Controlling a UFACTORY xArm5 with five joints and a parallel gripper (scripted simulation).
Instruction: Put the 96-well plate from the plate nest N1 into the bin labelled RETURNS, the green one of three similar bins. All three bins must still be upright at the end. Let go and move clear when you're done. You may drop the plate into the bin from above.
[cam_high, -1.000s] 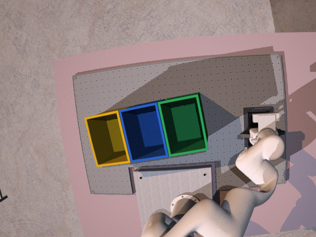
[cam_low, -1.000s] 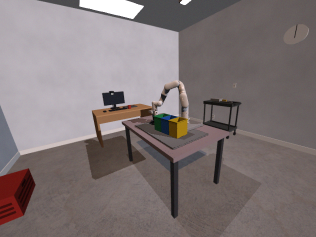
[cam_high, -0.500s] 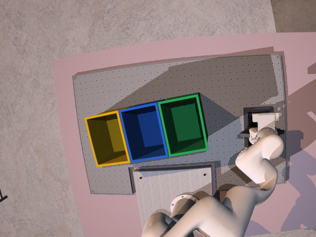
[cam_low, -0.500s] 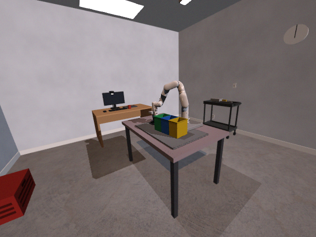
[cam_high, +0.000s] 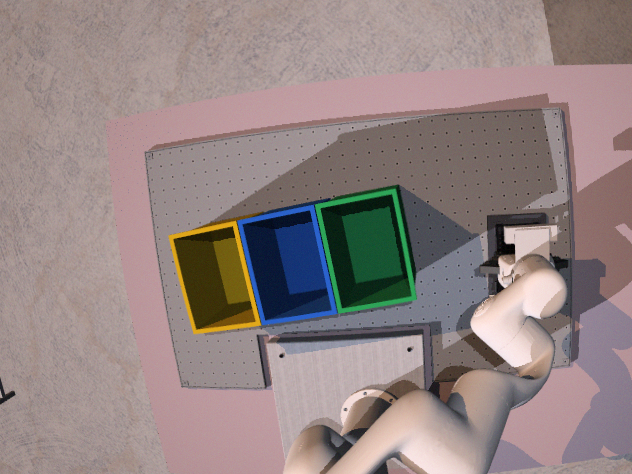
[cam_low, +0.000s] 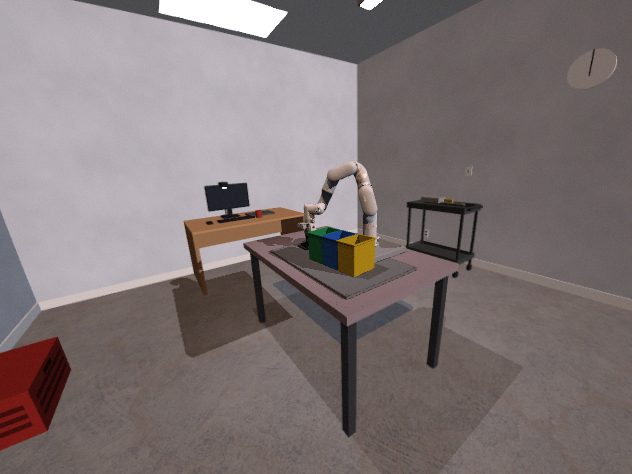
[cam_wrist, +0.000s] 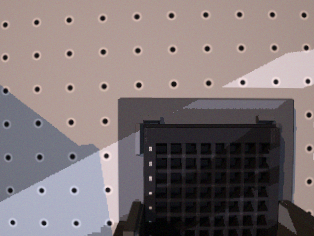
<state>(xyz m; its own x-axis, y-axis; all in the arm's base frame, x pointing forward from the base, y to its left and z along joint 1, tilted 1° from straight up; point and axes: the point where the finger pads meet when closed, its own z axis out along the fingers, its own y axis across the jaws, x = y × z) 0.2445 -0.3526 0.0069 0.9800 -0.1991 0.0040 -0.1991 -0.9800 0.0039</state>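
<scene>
Now: the black 96-well plate 10 mm below my hand. The rest, counted from my hand: blue bin 390 mm to the left, 120 mm ahead, 60 mm above; then plate nest 20 mm below; then green bin 260 mm to the left, 110 mm ahead, 60 mm above.
</scene>
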